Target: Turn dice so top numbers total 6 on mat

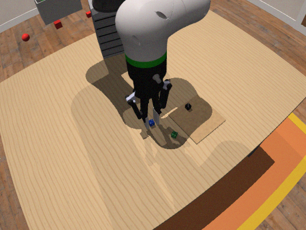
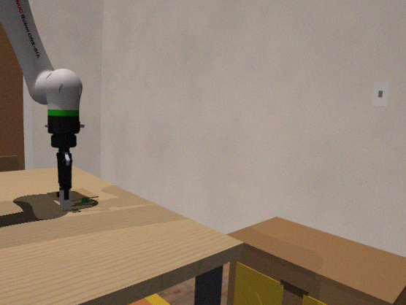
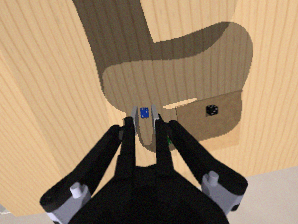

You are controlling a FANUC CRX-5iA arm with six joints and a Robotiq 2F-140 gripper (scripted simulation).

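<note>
The blue die is 30 mm below my hand. Round my hand: green die 80 mm ahead, 40 mm to the left, 30 mm below; then tan mat 140 mm to the left, 70 mm ahead, 30 mm below; then black die 140 mm to the left, 20 mm below, 20 mm ahead.
</note>
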